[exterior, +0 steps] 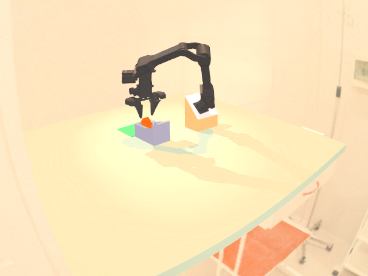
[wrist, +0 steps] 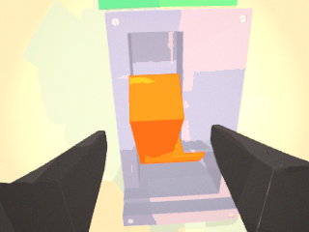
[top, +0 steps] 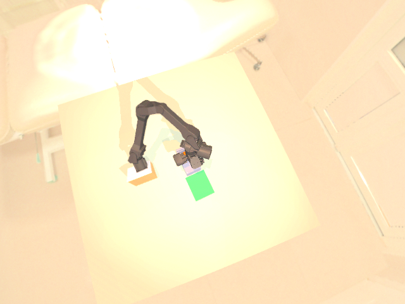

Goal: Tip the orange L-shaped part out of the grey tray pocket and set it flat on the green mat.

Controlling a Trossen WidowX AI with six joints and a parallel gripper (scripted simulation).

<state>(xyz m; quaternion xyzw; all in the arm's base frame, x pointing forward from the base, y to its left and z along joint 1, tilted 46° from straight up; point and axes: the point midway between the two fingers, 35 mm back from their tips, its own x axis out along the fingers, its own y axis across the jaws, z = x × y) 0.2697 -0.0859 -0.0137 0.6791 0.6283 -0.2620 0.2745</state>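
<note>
My gripper tip is 1 cm past the orange L-shaped part, 4 cm to the right of it and 6 cm above it. Also, from my gripper tip: green mat (2 cm behind, 14 cm to the right, 12 cm below).
</note>
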